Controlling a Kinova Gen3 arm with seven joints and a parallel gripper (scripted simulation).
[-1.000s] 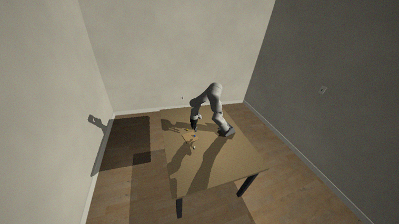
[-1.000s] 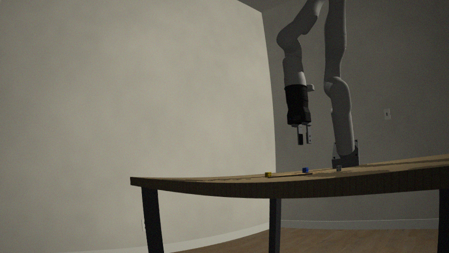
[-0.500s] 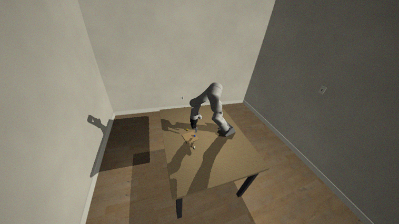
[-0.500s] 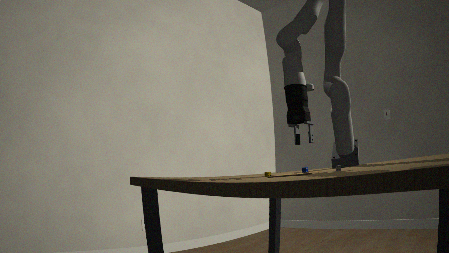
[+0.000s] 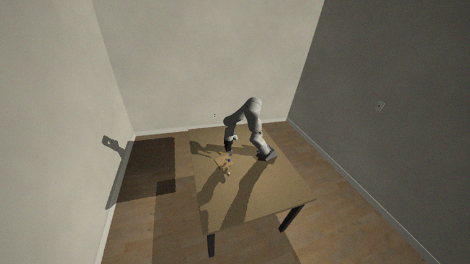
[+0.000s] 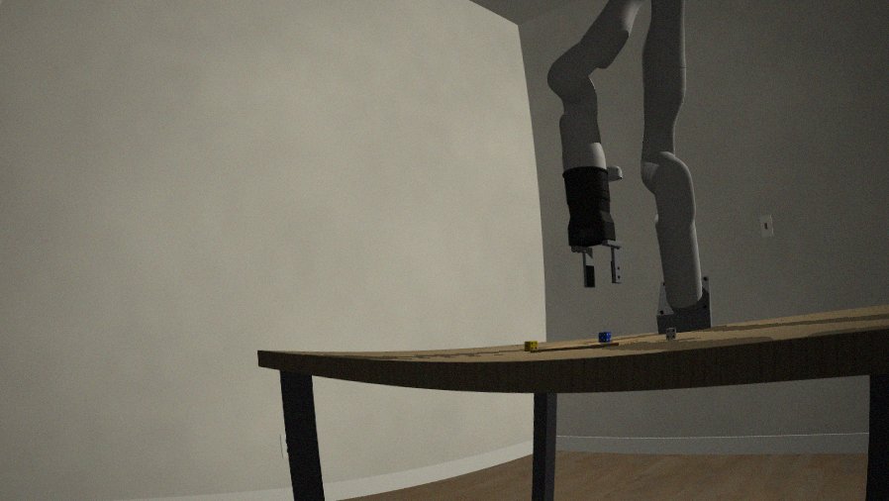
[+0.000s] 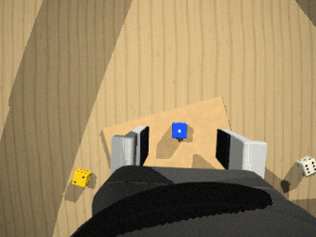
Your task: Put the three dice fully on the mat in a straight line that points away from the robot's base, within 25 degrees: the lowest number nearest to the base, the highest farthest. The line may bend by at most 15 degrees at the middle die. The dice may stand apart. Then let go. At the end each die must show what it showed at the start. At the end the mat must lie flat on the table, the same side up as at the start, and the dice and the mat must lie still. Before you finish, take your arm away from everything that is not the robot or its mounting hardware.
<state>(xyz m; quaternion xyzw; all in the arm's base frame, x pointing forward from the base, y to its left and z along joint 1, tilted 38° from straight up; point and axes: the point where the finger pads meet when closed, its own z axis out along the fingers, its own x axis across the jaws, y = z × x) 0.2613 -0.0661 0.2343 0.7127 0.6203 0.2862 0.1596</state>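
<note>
Now: hand 12 cm to the left of the yellow die, 11 cm above it and 5 cm short of it. The rest, counted from my hand: white die 15 cm to the left, 11 cm below, 5 cm ahead; then blue die 10 cm below; then tan mat 11 cm below, 5 cm ahead.
</note>
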